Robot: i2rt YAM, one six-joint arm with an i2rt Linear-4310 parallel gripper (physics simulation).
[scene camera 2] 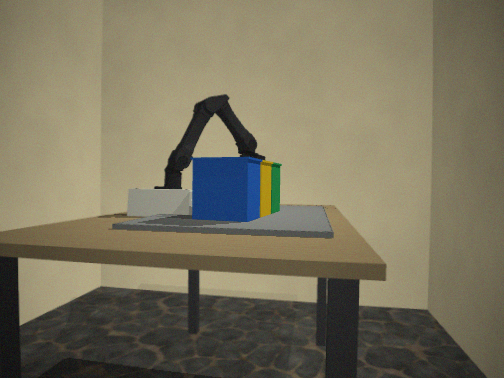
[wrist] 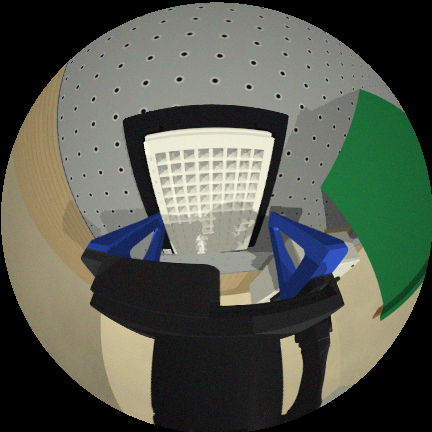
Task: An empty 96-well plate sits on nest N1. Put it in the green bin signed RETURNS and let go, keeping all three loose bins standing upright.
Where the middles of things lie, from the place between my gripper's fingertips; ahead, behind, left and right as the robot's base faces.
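White 96-well plate [wrist: 208, 182]: my hand is 10 mm short of it and 10 mm to the right of it. Positions counted from my hand: black block [wrist: 197, 115], 10 mm ahead, 10 mm to the left and 20 mm below; green bin [wrist: 370, 182], 90 mm ahead, 210 mm to the right and 70 mm above; blue bin [scene camera 2: 223, 188], 40 mm ahead, 470 mm to the right and 70 mm above. Going by their middles, the blue bin is the farthest from my hand of the things named here.
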